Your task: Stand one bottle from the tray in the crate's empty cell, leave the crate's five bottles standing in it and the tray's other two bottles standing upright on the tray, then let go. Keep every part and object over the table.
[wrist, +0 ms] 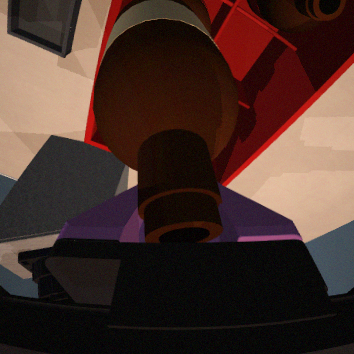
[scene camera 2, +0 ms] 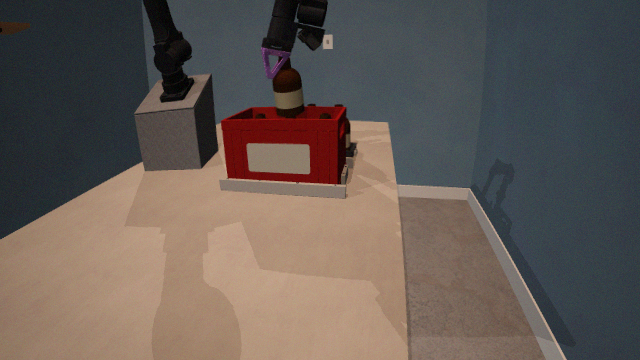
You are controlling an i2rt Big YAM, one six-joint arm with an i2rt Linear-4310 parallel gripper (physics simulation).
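Places are measured from the arm's base along level axes (x ahead, y left, z up), in metres.
Pixels of known places: gripper, fingertip midpoint: (scene camera 2: 269, 78); arm's base at its link origin: (scene camera 2: 177, 91).
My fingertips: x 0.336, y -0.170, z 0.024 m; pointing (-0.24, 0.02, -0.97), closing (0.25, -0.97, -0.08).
Ahead of a thing's pixels: the offset from my fingertips to its middle. "pt": to the spot under its first point.
My gripper (scene camera 2: 281, 64) (wrist: 178, 178) has purple fingers shut on the neck of a brown bottle with a cream label @(0.020 m left, 0.042 m ahead, 0.019 m down) (scene camera 2: 289, 95) (wrist: 165, 90). The bottle leans slightly, its lower end at the top opening of the red crate @(0.014 m right, 0.042 m ahead, 0.175 m down) (scene camera 2: 285, 127) (wrist: 285, 127). Its base is hidden, and I cannot tell which cell it is over. Dark caps show inside the crate at the left (scene camera 2: 260, 116) and right (scene camera 2: 325, 116); another bottle @(pt 0.074 m right, 0.103 m ahead, 0.130 m down) (wrist: 300, 12) shows in the wrist view. Part of a labelled bottle @(0.193 m left, 0.185 m ahead, 0.180 m down) (scene camera 2: 347, 134) stands upright behind the crate, above a dark tray edge @(pt 0.149 m left, 0.224 m ahead, 0.237 m down) (scene camera 2: 352, 149).
A pale low rail @(0.112 m right, 0.023 m ahead, 0.248 m down) (scene camera 2: 282, 188) runs along the crate's front foot. The grey block (scene camera 2: 170, 140) (wrist: 65, 185) carrying the arm's base stands left of the crate. A dark-rimmed tray @(pt 0.193 m left, 0.021 m back, 0.250 m down) (wrist: 69, 40) shows at the wrist view's upper left. The table's right edge (scene camera 2: 400, 225) lies beyond the crate.
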